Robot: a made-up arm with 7 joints.
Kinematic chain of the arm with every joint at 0, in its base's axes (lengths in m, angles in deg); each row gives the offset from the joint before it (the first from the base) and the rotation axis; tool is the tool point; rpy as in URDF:
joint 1: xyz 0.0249 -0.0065 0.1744 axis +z
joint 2: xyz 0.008 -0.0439 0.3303 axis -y
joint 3: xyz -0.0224 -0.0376 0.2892 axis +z
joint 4: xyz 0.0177 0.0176 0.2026 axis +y
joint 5: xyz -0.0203 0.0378 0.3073 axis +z
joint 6: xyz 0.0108 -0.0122 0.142 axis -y
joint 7: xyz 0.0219 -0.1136 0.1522 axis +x
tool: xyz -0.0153 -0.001 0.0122 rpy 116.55 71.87 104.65
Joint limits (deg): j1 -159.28..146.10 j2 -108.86..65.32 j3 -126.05..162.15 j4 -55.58..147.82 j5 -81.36..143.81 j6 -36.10..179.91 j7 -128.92..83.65
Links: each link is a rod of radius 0.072 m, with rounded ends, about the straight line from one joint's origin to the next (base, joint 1, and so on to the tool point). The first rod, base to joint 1, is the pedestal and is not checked.
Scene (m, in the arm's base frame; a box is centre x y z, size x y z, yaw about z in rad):
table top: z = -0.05
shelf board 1: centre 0.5 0.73 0.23 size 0.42 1 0.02 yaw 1.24
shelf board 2: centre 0.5 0.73 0.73 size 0.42 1 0.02 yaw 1.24
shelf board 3: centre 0.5 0.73 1.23 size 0.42 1 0.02 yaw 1.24
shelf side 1: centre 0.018 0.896 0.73 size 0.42 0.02 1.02 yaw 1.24
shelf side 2: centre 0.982 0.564 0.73 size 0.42 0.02 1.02 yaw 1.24
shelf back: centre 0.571 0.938 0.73 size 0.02 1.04 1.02 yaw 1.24
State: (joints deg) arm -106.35 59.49 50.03 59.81 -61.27 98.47 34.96
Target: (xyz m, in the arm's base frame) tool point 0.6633 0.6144 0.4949
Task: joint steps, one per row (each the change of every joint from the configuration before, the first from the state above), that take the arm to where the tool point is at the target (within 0.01 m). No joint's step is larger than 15 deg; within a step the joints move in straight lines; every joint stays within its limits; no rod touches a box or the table.
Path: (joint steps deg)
1: 3.40 -0.43 -2.22 11.61 -0.04 4.45 -0.13
2: 3.41 -0.42 -2.22 11.61 -0.04 4.44 -0.13
3: 3.40 -0.43 -2.22 11.62 -0.04 4.45 -0.13
4: 3.41 -0.43 -2.23 11.61 -0.04 4.44 -0.13
5: -3.90 -0.94 12.09 3.28 -3.99 -5.93 -0.34
6: -3.90 -0.95 12.09 3.28 -3.98 -5.92 -0.35
7: -3.89 -0.95 12.08 3.28 -3.99 -5.93 -0.35
8: -3.90 -0.94 12.09 3.28 -3.98 -5.93 -0.35
9: -3.90 -0.95 12.08 3.28 -3.99 -5.93 -0.34
10: -1.69 3.07 3.04 -11.64 0.00 -1.99 0.10
11: -1.70 3.06 3.04 -11.63 0.00 -2.00 0.11
12: -1.69 3.07 3.03 -11.64 0.00 -1.99 0.11
13: -1.70 3.07 3.04 -11.63 0.00 -2.00 0.11

